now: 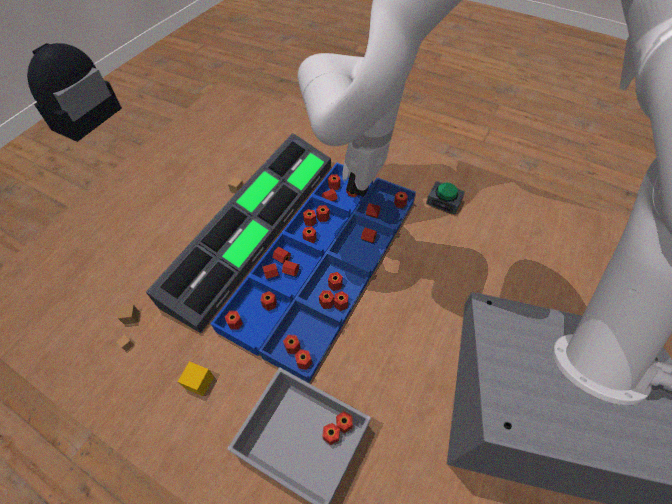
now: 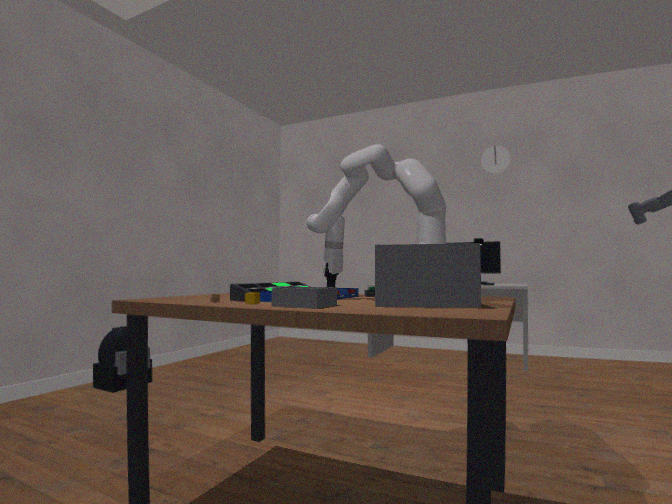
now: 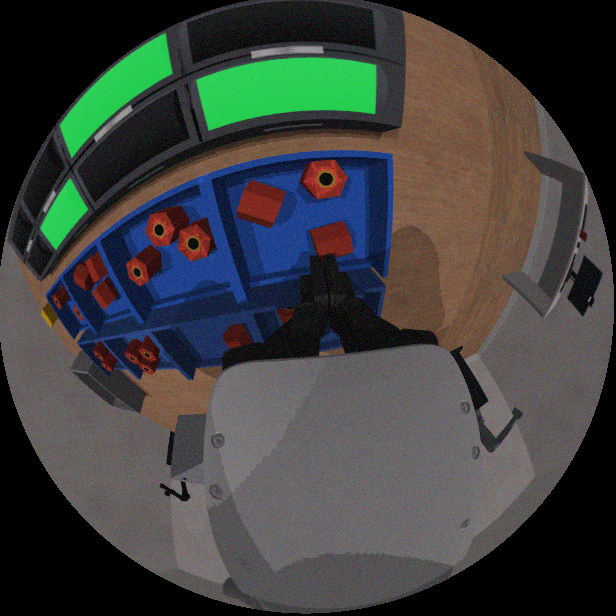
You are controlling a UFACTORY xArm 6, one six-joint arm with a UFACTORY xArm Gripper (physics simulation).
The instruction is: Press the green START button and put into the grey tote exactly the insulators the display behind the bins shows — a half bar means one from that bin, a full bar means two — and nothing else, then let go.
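Note:
The blue bin tray [image 1: 320,260] holds red insulators in its compartments. My gripper [image 1: 355,189] is down in the far left compartment, and its fingers [image 3: 325,267] look closed together. A red insulator [image 3: 331,238] lies right at the fingertips, not between them. Two more insulators [image 3: 261,202] [image 3: 325,179] lie in the same compartment. The display [image 1: 244,227] behind the bins shows three green segments [image 1: 305,170] [image 1: 257,190] [image 1: 245,242]. The grey tote [image 1: 301,434] holds two insulators [image 1: 337,426]. The green START button [image 1: 446,190] sits right of the bins.
A yellow cube [image 1: 195,378] and small wooden blocks [image 1: 129,314] [image 1: 234,184] [image 1: 390,265] lie around the bins. The grey robot base block [image 1: 542,401] stands at the right. A black device [image 1: 70,92] is on the floor at the far left.

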